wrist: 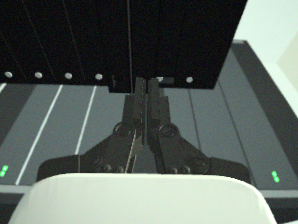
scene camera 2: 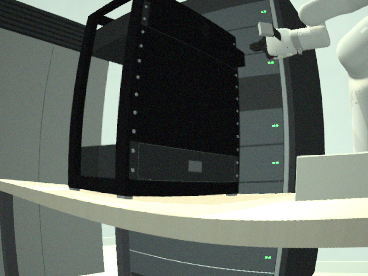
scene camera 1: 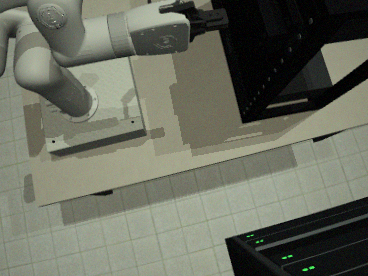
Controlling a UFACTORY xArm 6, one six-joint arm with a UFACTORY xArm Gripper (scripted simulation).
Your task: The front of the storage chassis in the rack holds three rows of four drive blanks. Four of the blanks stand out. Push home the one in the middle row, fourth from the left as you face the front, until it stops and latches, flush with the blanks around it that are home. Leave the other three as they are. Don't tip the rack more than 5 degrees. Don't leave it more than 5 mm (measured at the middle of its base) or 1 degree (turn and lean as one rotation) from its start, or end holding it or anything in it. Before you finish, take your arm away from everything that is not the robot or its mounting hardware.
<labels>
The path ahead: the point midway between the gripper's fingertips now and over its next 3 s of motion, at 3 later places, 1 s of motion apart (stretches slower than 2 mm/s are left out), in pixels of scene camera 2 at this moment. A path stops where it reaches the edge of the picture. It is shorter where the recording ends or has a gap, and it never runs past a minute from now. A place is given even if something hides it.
My gripper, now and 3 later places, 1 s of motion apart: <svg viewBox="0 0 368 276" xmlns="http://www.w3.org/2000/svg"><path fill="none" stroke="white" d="M251 47L238 50L233 51L230 51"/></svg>
</labels>
